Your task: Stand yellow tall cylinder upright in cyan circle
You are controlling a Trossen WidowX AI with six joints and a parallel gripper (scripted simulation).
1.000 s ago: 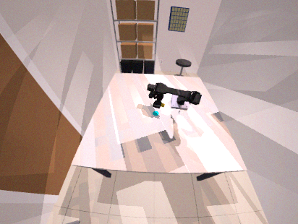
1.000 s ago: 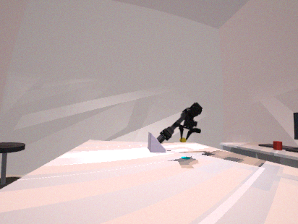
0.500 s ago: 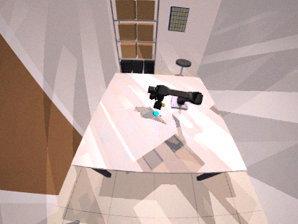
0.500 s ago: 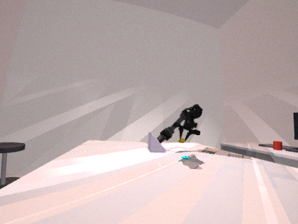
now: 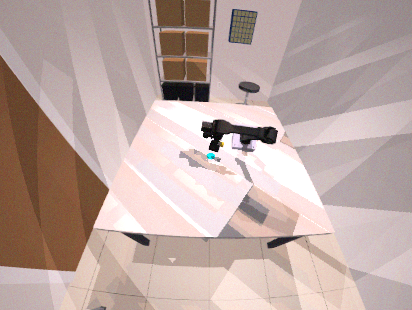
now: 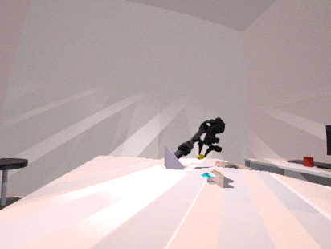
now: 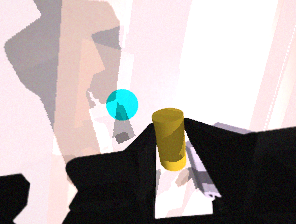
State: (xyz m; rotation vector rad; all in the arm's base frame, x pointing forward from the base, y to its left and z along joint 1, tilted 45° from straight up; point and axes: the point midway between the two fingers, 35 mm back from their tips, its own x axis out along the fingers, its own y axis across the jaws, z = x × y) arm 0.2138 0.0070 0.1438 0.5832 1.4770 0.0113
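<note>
Now: gripper tip 11 cm above the cyan circle, 2 cm to the right of it and 2 cm short of it. Round my gripper tip: yellow tall cylinder 2 cm behind, 1 cm below.
</note>
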